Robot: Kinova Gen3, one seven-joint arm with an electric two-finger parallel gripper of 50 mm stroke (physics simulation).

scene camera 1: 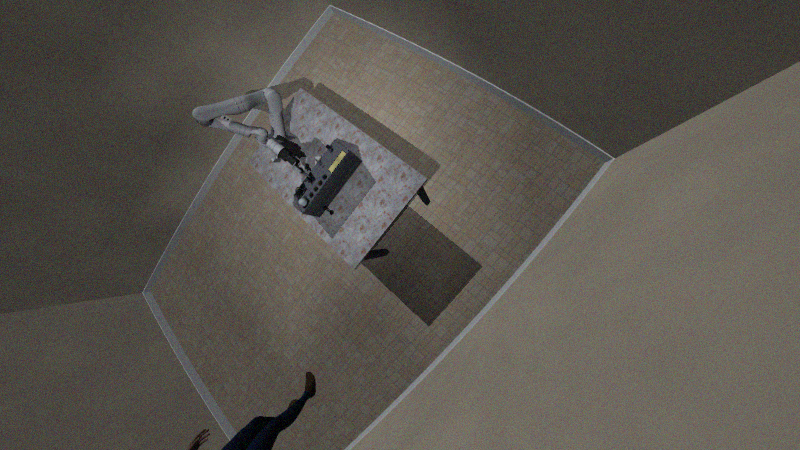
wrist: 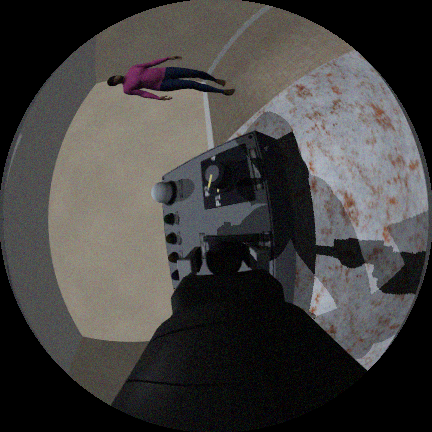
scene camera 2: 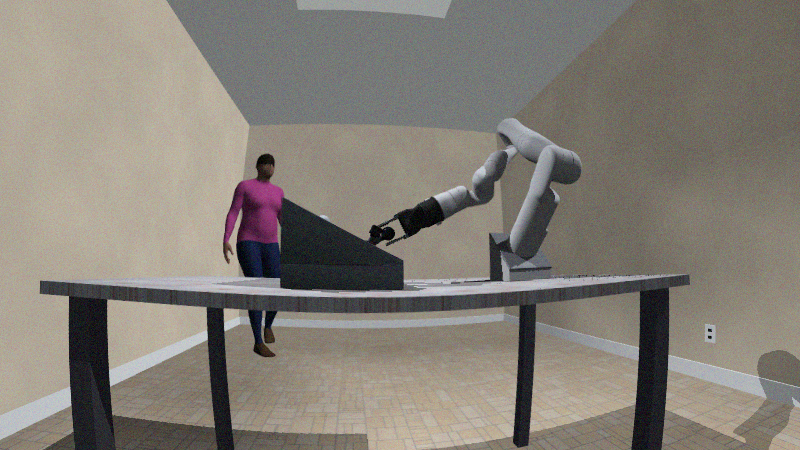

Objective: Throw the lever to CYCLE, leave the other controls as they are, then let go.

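You'd see the gripper and a lever in the pictures, and the wrist view also has the gripper in it.
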